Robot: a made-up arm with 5 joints.
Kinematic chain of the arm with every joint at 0, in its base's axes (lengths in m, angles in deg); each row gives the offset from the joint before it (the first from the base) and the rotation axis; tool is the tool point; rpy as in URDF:
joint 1: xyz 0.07 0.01 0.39 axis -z
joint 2: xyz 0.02 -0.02 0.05 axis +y
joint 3: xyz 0.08 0 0.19 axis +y
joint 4: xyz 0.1 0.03 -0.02 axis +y
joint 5: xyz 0.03 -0.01 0 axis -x
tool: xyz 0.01 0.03 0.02 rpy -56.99 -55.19 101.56
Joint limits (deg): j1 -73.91..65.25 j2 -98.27..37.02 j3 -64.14..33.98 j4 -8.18..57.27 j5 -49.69..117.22
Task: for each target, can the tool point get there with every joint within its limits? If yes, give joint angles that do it. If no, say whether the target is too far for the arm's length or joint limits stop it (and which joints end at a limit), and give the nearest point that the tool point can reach.
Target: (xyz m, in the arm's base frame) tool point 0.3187 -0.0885 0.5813
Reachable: yes | joints 29.10 8.56 -9.80 38.26 19.12
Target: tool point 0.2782 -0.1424 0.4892
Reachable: yes | joints 41.40 18.45 7.19 6.24 83.31
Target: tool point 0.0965 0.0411 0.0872
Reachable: no: joint limits stop it (at a limit: joint 2, joint 3, joint 5) | nearest point 0.1924 0.1536 0.3941 | short by 0.341 m
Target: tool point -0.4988 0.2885 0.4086
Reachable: no: too far | nearest point -0.2168 0.1504 0.5228 | short by 0.334 m
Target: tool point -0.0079 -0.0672 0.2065
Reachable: no: joint limits stop it (at a limit: joint 1, joint 2, joint 3, joint 5) | nearest point 0.1490 -0.1518 0.3993 | short by 0.263 m
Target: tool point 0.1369 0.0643 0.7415
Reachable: yes | joints -19.00 -35.35 -24.79 1.38 68.73
